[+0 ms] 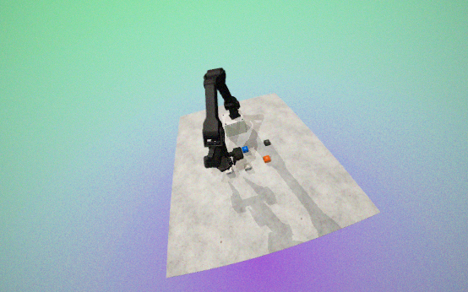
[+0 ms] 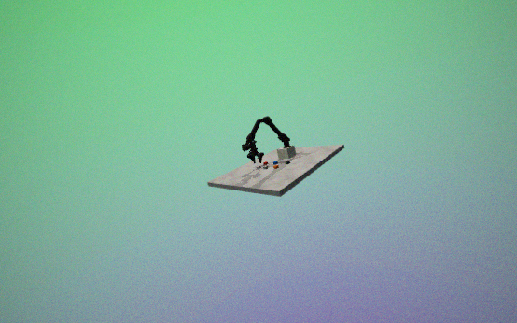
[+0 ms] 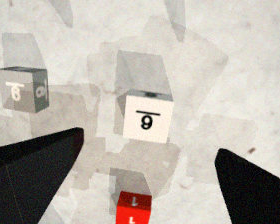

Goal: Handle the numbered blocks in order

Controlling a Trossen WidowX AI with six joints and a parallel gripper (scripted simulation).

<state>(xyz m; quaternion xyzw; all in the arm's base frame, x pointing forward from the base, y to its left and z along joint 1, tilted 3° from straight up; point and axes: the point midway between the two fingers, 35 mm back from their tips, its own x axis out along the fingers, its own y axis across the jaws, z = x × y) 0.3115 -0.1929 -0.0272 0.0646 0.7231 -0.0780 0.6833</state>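
The white block lies 10 mm ahead of my gripper tip and 30 mm below it. From my gripper tip the other things lie so: grey block: 30 mm ahead, 100 mm to the left, 30 mm below; blue block: 80 mm behind, 150 mm to the left, 30 mm below; red block: 100 mm behind, 20 mm to the left, 30 mm below.
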